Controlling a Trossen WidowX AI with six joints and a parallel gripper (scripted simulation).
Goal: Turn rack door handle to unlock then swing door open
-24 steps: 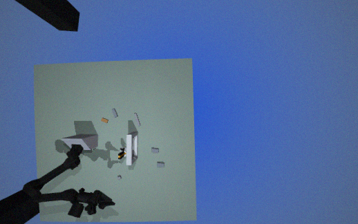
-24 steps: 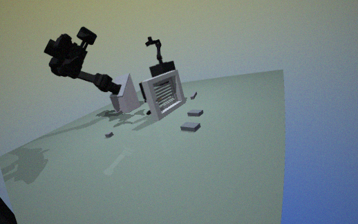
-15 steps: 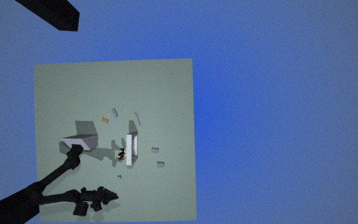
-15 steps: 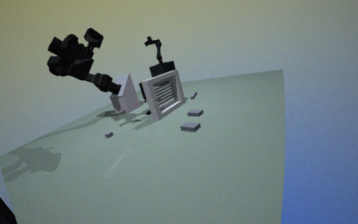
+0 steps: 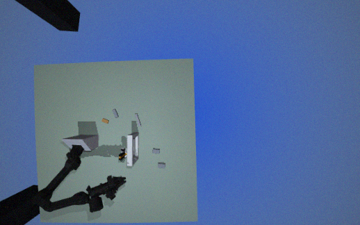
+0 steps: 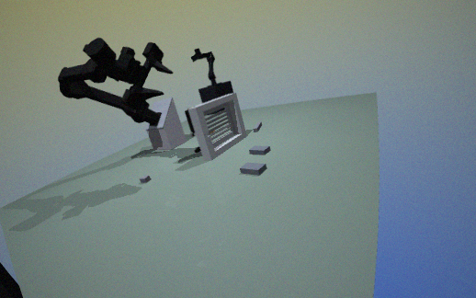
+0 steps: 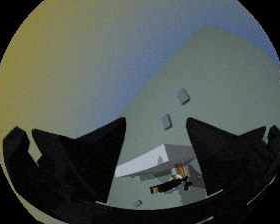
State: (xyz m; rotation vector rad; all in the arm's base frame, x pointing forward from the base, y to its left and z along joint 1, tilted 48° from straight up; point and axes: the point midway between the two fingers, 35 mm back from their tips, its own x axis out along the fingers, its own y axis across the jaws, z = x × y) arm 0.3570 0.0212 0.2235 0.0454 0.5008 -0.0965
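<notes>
Right now the orange handle is 16 cm below my gripper tip, 11 cm to the left of it and 9 cm behind it.
</notes>
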